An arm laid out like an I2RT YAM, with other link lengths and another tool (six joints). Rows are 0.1 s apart.
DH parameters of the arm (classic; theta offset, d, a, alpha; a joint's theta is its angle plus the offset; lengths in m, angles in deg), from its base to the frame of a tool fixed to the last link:
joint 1: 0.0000 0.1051 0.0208 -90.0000
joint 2: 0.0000 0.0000 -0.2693 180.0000
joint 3: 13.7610 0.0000 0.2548 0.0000
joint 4: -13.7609 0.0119 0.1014 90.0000
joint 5: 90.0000 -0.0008 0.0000 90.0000
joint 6: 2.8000 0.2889 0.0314 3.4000
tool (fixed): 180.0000 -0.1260 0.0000 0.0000
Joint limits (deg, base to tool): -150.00..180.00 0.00..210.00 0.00..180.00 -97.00..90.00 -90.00..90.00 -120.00..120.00
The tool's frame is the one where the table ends.
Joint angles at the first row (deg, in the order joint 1, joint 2, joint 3, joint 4, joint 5, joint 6):
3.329 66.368 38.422 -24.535 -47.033 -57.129
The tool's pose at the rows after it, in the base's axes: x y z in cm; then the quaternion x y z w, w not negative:
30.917, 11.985, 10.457, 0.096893, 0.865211, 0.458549, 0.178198
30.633, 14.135, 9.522, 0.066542, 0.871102, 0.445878, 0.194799
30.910, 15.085, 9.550, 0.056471, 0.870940, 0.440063, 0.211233
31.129, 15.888, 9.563, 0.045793, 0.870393, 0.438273, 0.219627
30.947, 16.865, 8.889, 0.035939, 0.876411, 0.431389, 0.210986
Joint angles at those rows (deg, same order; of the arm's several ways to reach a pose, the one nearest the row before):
7.548 64.869 33.498 -17.769 -41.762 -55.813
13.514 64.689 30.070 -11.187 -36.925 -54.497
16.337 64.860 29.007 -7.483 -33.931 -53.351
18.184 65.652 28.652 -5.013 -32.434 -53.086
20.377 67.407 29.004 -4.573 -31.121 -53.173

